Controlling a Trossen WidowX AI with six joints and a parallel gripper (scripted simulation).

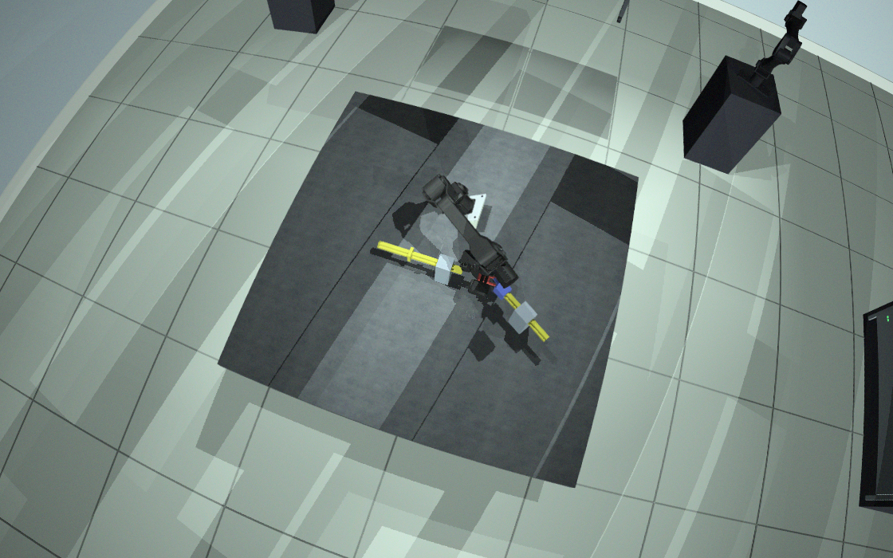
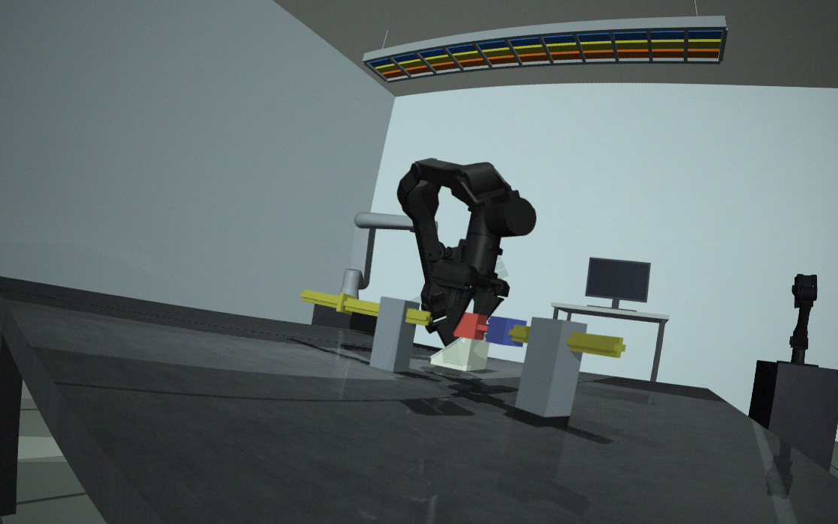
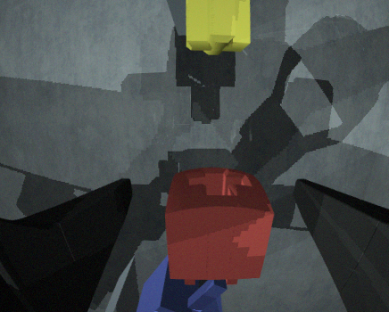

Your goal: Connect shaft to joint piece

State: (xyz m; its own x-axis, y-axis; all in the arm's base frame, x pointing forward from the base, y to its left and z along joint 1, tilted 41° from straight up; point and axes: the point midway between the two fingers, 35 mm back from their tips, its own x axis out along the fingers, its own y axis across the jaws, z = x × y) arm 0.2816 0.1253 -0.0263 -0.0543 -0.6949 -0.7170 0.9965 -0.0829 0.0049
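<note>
My gripper tip is now 20 mm to the right of the red joint piece and 10 mm below it.
</note>
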